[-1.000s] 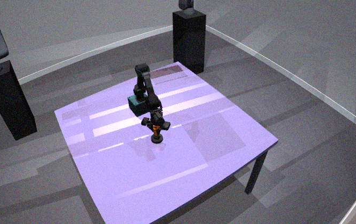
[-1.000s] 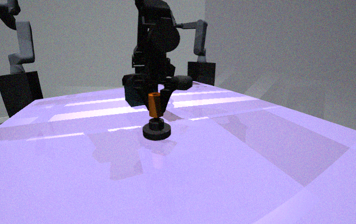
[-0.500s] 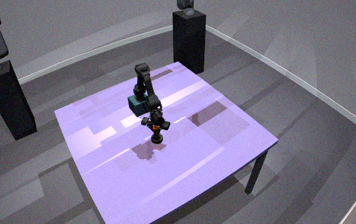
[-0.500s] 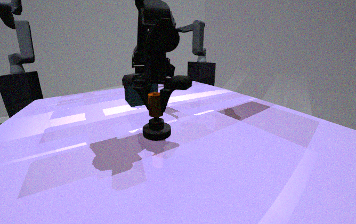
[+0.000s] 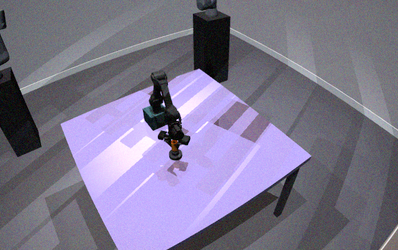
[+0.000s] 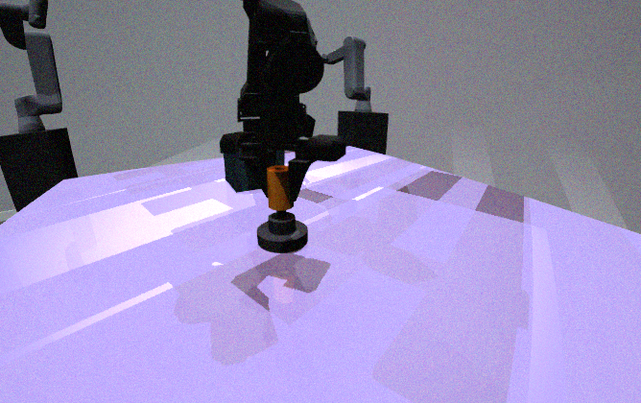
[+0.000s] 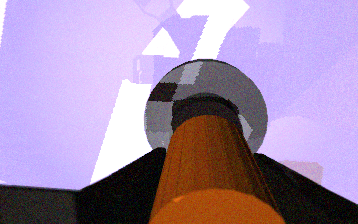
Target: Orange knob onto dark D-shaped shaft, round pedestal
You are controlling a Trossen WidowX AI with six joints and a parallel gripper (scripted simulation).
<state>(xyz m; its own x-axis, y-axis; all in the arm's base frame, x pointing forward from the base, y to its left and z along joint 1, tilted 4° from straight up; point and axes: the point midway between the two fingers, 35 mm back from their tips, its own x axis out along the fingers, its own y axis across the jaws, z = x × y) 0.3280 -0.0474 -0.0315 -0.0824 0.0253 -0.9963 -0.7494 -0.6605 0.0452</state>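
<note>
My gripper tip is 20 mm below the orange knob. The rest, counted from my gripper tip: dark round pedestal: 40 mm below.
</note>
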